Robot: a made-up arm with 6 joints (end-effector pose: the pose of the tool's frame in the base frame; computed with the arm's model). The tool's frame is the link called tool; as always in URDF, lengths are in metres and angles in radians. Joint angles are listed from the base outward.
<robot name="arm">
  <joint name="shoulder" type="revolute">
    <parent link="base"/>
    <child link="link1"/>
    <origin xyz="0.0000 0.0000 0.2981"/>
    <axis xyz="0 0 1"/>
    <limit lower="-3.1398" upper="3.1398" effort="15" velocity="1.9"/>
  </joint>
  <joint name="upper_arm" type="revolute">
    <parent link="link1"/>
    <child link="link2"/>
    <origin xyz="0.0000 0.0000 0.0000" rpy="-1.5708 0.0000 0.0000"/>
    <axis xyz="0 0 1"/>
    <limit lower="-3.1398" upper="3.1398" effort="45" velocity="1.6"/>
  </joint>
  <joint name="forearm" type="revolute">
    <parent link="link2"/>
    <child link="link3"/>
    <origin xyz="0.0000 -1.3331 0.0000" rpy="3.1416 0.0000 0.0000"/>
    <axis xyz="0 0 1"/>
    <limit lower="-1.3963" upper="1.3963" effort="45" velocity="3"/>
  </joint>
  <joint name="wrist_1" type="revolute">
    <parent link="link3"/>
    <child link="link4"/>
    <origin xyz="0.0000 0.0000 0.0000" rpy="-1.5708 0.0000 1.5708"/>
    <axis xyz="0 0 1"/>
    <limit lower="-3.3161" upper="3.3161" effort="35" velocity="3"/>
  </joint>
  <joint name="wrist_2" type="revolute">
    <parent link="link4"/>
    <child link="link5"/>
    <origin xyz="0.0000 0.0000 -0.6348" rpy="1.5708 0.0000 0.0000"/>
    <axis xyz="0 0 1"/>
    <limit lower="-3.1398" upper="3.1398" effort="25" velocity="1.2"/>
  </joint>
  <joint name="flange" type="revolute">
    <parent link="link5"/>
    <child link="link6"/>
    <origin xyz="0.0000 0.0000 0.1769" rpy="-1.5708 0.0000 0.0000"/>
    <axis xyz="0 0 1"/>
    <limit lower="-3.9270" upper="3.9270" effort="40" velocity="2.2"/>
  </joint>
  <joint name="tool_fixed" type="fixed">
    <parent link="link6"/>
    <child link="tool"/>
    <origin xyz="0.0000 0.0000 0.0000" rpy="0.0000 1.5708 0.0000"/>
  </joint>
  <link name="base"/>
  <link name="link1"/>
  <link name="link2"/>
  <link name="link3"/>
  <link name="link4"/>
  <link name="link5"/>
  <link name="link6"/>
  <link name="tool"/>
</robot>
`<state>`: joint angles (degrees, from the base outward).
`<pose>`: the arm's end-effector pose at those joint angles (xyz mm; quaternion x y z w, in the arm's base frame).
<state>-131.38 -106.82 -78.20 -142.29 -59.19 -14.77</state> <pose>545.9 408.0 121.4 0.4487 -0.5832 0.0615 0.6743</pose>
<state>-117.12 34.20 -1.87 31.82 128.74 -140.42</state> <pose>-734.3 -1104.0 1102.3 0.3367 -0.5121 0.1685 0.7720</pose>
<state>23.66 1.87 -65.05 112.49 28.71 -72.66</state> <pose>378.3 239.7 1110.6 -0.2407 0.4722 0.5348 0.6581</pose>
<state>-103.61 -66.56 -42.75 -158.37 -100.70 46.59</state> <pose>304.8 560.0 1025.0 0.0378 -0.4307 0.2740 0.8590</pose>
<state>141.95 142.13 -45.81 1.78 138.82 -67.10</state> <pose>-39.8 255.7 -672.0 -0.1619 0.6006 0.6351 0.4580</pose>
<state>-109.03 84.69 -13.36 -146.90 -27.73 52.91</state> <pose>-232.5 -1128.7 -193.5 -0.7588 0.2497 0.6002 0.0403</pose>
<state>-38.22 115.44 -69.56 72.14 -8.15 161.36</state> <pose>403.9 -387.1 -387.0 -0.0637 -0.4549 0.8489 0.2614</pose>
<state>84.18 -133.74 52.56 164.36 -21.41 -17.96</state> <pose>-330.6 -1563.4 -740.7 0.3659 -0.0513 -0.7024 0.6084</pose>
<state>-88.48 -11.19 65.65 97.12 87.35 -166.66</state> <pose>14.4 285.6 2264.0 -0.0029 -0.0083 -0.0525 0.9986</pose>
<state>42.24 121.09 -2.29 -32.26 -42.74 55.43</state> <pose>628.8 368.9 -868.4 -0.2097 0.9136 0.3378 0.0853</pose>
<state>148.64 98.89 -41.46 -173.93 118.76 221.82</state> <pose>-788.7 274.6 -298.6 0.6408 -0.3652 0.5130 0.4390</pose>
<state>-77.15 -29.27 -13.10 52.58 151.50 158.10</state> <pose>-122.9 55.3 1772.7 0.4553 0.3680 0.5317 0.6121</pose>
